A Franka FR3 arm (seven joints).
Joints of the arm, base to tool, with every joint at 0 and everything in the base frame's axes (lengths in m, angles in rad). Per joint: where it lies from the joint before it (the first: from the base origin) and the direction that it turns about. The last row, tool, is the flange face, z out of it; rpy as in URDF.
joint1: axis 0 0 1 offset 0 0 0.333
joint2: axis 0 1 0 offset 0 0 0
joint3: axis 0 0 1 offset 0 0 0.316
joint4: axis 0 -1 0 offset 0.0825 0 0
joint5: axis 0 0 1 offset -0.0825 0 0.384
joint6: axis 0 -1 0 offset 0 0 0
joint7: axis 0 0 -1 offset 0.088 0 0
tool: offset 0 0 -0.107 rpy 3.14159 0 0
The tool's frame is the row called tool.
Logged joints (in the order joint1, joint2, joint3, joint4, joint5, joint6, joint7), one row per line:
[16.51, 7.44, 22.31, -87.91, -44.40, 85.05, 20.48]
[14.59, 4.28, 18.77, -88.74, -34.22, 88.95, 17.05]
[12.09, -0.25, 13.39, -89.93, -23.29, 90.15, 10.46]
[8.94, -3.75, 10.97, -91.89, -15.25, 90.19, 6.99]
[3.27, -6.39, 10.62, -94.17, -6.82, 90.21, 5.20]
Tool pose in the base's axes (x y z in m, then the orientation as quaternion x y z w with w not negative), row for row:
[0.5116, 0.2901, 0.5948, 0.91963, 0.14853, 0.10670, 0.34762]
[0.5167, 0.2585, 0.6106, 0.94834, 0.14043, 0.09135, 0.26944]
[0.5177, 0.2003, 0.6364, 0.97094, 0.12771, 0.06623, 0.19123]
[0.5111, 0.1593, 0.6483, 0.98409, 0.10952, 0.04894, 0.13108]
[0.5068, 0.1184, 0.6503, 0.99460, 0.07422, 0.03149, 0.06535]
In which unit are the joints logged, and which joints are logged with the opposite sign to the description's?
The joints are logged in degrees. Opposite sign: none.
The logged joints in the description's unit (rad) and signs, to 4 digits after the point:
[0.2882, 0.1299, 0.3894, -1.5343, -0.7749, 1.4844, 0.3574]
[0.2546, 0.0747, 0.3276, -1.5488, -0.5973, 1.5525, 0.2976]
[0.2110, -0.0044, 0.2337, -1.5696, -0.4065, 1.5734, 0.1826]
[0.1560, -0.0654, 0.1915, -1.6038, -0.2662, 1.5741, 0.1220]
[0.0571, -0.1115, 0.1854, -1.6436, -0.1190, 1.5745, 0.0908]

